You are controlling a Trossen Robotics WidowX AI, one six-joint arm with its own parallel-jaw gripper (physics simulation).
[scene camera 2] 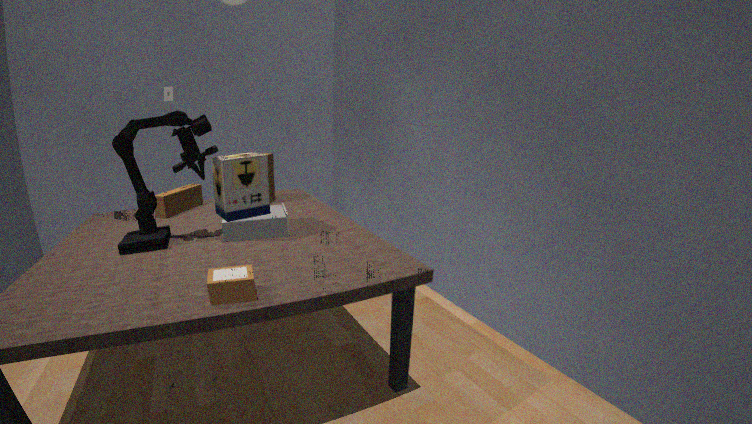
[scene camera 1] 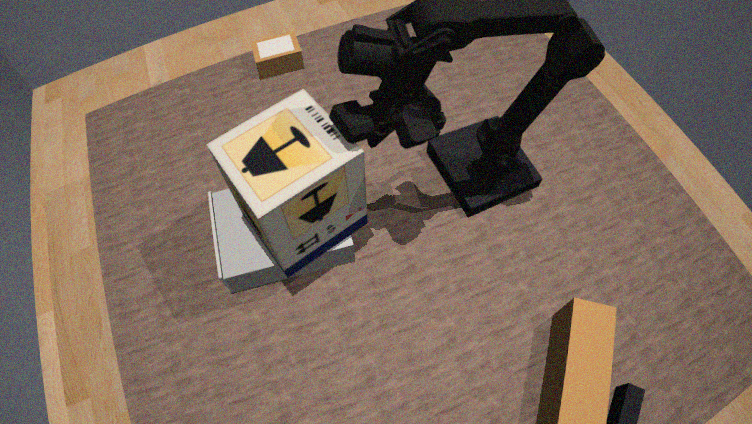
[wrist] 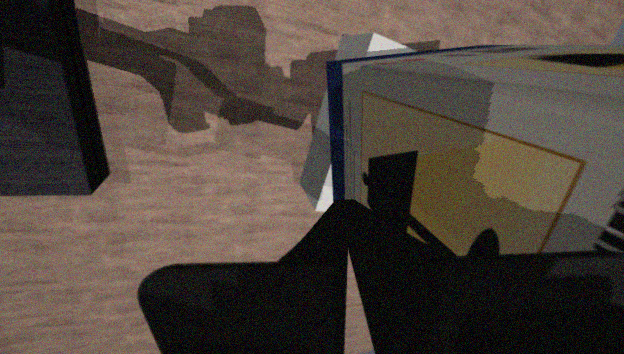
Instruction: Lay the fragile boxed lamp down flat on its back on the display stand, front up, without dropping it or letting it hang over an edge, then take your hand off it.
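Frame: origin at the arm's base, x ahead, y left, z up, level; metres.
Seen in the pictures: gripper, fingertip midpoint: [scene camera 2: 203, 179] [scene camera 1: 371, 145] [wrist: 344, 209]; arm's base, origin of the base link: [scene camera 2: 148, 231] [scene camera 1: 490, 172].
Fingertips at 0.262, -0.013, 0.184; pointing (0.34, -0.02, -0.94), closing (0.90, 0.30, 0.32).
Observation:
Pixels of each thing's top centre, then the offset from my fingertips to it, as dx, dy, dz.
- small cardboard box with a white label, middle of its top: [scene camera 2: 230, 273] [scene camera 1: 275, 46] +0.095, -0.514, -0.160
- cardboard box, middle of its top: [scene camera 1: 586, 388] [scene camera 2: 178, 189] -0.202, +0.479, -0.110
The boxed lamp [scene camera 1: 290, 177] [scene camera 2: 244, 185] [wrist: 416, 140] is a white carton with yellow lamp pictures and a blue band at its base. It stands upright on the white display stand [scene camera 1: 235, 244] [scene camera 2: 256, 229] [wrist: 317, 165], with its lower corner close to the stand's near edge. My gripper [scene camera 1: 345, 122] [scene camera 2: 199, 168] [wrist: 344, 209] is shut and empty. Its tips are at the box's upper edge beside the barcode; I cannot tell if they touch it. In the wrist view the closed fingers cover the lower part of the box face.
The arm's black base [scene camera 1: 484, 168] sits on the wooden table to the right of the stand. A small cardboard box with a white label [scene camera 1: 277, 55] [scene camera 2: 231, 283] lies apart from the stand. Another cardboard box [scene camera 1: 568, 366] [scene camera 2: 182, 199] is at the table's side.

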